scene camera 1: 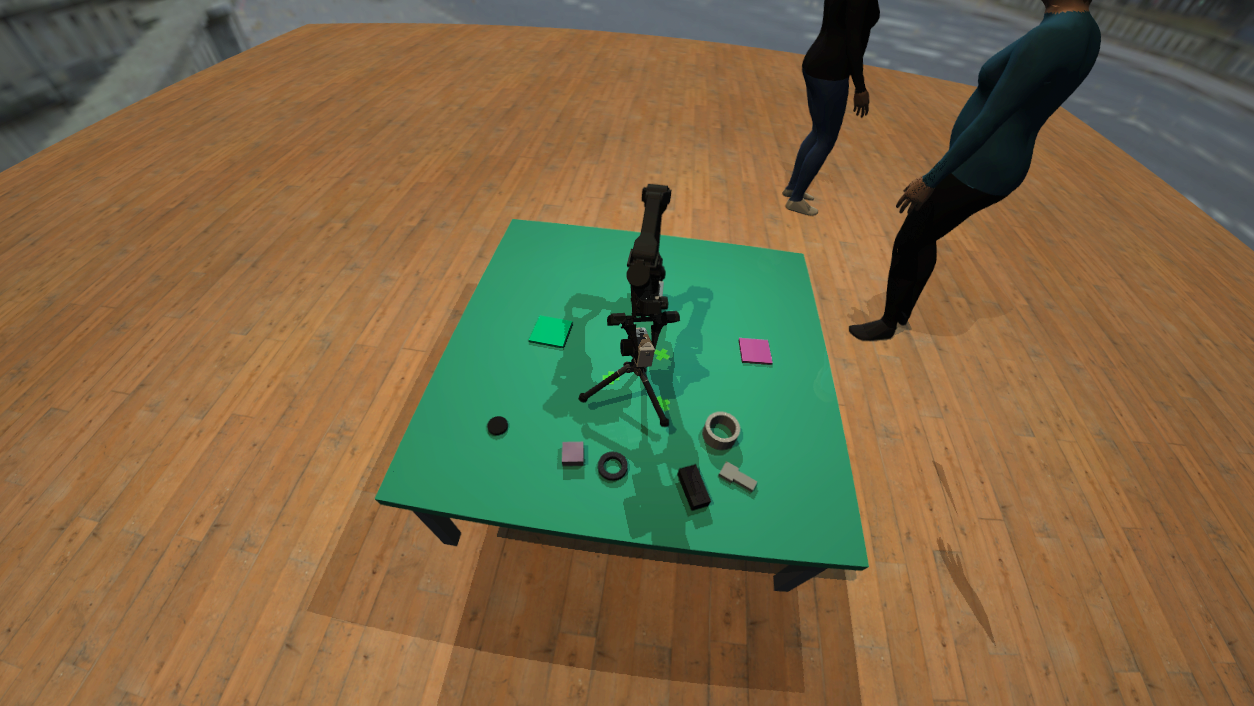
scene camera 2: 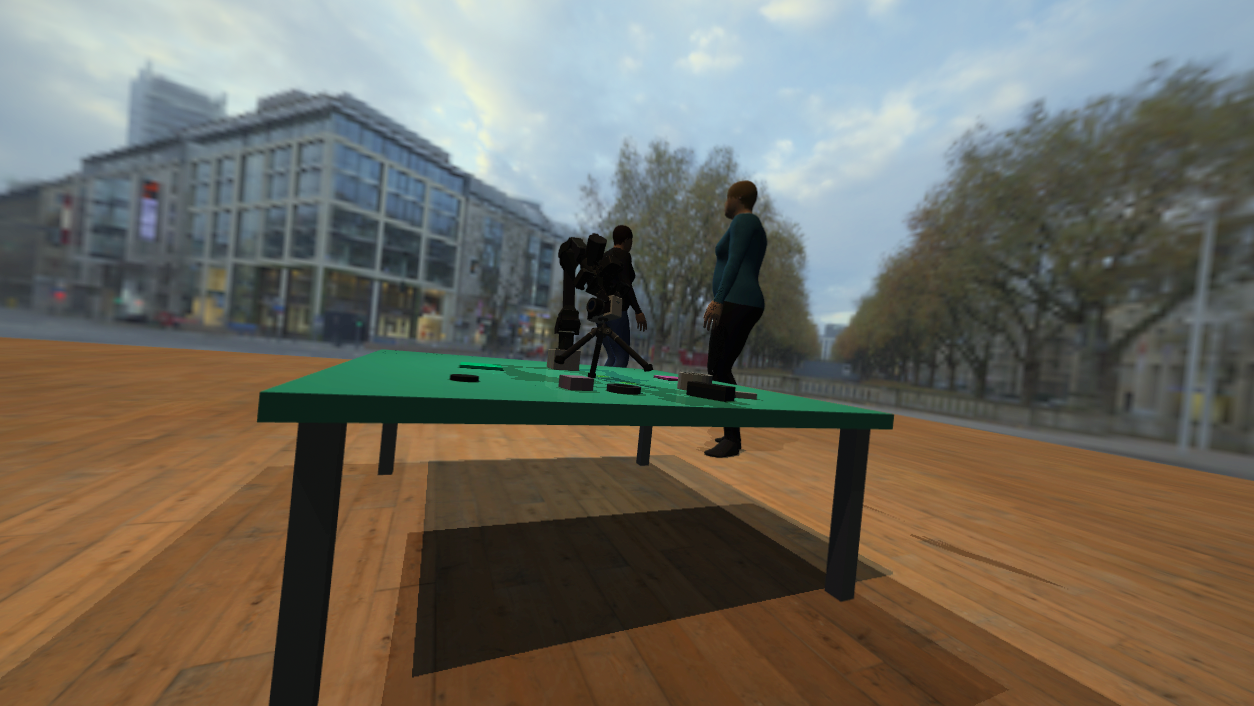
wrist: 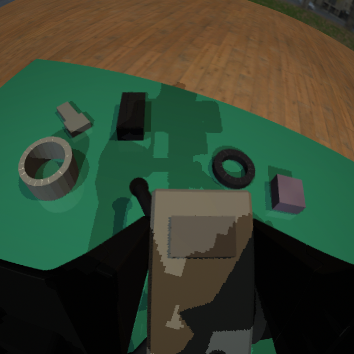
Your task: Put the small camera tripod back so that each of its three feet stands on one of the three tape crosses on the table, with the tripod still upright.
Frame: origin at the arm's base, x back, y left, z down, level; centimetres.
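Seen in the pictures: gripper, fingertip midpoint: [scene camera 1: 645,350] [scene camera 2: 614,302] [wrist: 199,226]; arm's base at its link origin: [scene camera 2: 565,349].
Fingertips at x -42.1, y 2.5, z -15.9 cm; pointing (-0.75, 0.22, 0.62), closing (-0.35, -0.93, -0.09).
Offsets run from my fingertips to a thing's middle. "spot": to the spot under its first point. Level surfaces: height alone.
The black tripod @(spot: dz +12.2, dx -5.1, dy +3.1 cm) [scene camera 1: 650,394] [scene camera 2: 600,332] with a beige-and-black camera [scene camera 1: 644,354] [scene camera 2: 615,306] [wrist: 200,205] on top is about upright. My gripper [scene camera 1: 642,335] [wrist: 199,226] is shut on the camera body, one finger on each side. The feet look slightly off the table, as a foot @(spot: dz +16.2, dx -9.1, dy +7.9 cm) [wrist: 138,186] and its shadow are apart in the wrist view. Three bright green tape crosses @(dz +23.3, dx +19.4, dy +4.9 cm) [scene camera 1: 662,355] [scene camera 1: 609,376] @(dz +23.3, dx +0.0, dy +7.2 cm) [scene camera 1: 664,404] lie under and behind the tripod. In scene camera 1, the right foot @(spot: dz +16.8, dx -10.5, dy +8.5 cm) [scene camera 1: 665,422] appears just in front of the front cross; the left foot @(spot: dz +16.7, dx -6.7, dy -15.7 cm) [scene camera 1: 583,397] appears front-left of the left cross. The third foot is hidden there.
In front on the green table @(dz +23.3 cm) [scene camera 1: 456,420] are a grey ring @(dz +20.9, dx -7.7, dy +25.1 cm) [scene camera 1: 709,441] [wrist: 55,186], a black ring @(dz +22.6, dx -23.4, dy -4.0 cm) [scene camera 1: 601,467], a black block @(dz +21.6, dx -26.1, dy +18.4 cm) [scene camera 1: 693,487], a grey piece @(dz +22.6, dx -20.8, dy +30.7 cm) [scene camera 1: 738,477], a mauve block @(dz +21.9, dx -22.2, dy -15.4 cm) [scene camera 1: 573,453] and a black disc @(dz +22.8, dx -17.3, dy -39.0 cm) [scene camera 1: 497,425]. Green @(dz +22.9, dx +21.7, dy -33.5 cm) [scene camera 1: 550,331] and magenta @(dz +22.9, dx +27.1, dy +36.6 cm) [scene camera 1: 755,350] squares lie farther back.
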